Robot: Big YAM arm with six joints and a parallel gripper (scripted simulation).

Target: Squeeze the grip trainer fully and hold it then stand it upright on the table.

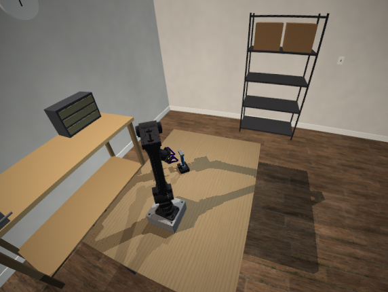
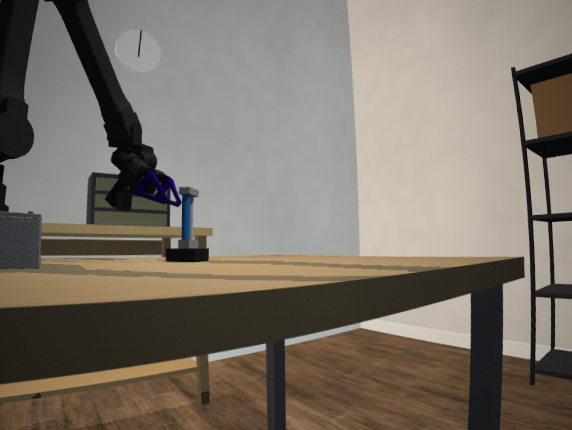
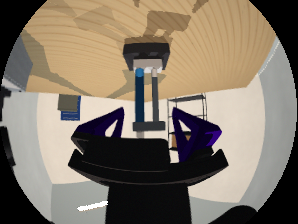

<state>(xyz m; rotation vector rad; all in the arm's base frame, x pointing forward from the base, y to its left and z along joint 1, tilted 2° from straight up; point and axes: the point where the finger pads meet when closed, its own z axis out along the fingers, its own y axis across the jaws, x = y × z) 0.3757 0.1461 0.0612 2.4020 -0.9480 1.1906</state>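
The thin grey bar is 40 mm ahead of my hand, 20 mm to the right of it and 40 mm below it. From my hand the other things lie so: grip trainer (40 mm ahead, 30 mm to the right, 50 mm below).
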